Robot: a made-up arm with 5 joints.
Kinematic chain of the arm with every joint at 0, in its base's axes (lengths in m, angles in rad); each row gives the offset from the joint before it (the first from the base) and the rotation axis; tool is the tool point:
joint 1: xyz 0 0 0.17 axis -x
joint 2: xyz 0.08 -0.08 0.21 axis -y
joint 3: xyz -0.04 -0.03 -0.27 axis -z
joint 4: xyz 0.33 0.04 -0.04 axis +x
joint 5: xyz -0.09 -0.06 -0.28 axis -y
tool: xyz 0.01 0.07 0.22
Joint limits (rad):
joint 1: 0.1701..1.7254
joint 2: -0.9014..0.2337
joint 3: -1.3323..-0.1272
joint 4: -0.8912..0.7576
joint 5: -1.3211..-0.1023
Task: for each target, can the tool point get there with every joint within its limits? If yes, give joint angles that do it. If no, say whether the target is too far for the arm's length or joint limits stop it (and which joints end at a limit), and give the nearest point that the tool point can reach.
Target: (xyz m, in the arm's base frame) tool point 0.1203 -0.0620 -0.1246
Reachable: yes | joints 0.9346 -0.2970 -0.7909 0.2248 -0.5594
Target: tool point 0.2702 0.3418 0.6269
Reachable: no: joint limits stop it (at a limit: joint 1, joint 2, joint 3, joint 4, joint 5) | nearest point 0.3869 -0.0708 0.2595 | short by 0.565 m
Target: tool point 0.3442 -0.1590 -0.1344
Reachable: yes | joints 1.2338 0.0889 -0.8556 -0.1273 -1.0153
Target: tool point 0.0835 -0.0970 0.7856
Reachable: no: joint limits stop it (at a limit: joint 1, joint 3, joint 4, joint 5) | nearest point 0.0855 -0.3894 0.4208 | short by 0.468 m
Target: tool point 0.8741 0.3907 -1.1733
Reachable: no: too far | nearest point 0.3604 0.1163 -0.2297 | short by 1.109 m
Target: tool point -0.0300 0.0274 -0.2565
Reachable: yes | joints 0.3806 -0.7211 -0.5171 0.1509 -1.2214
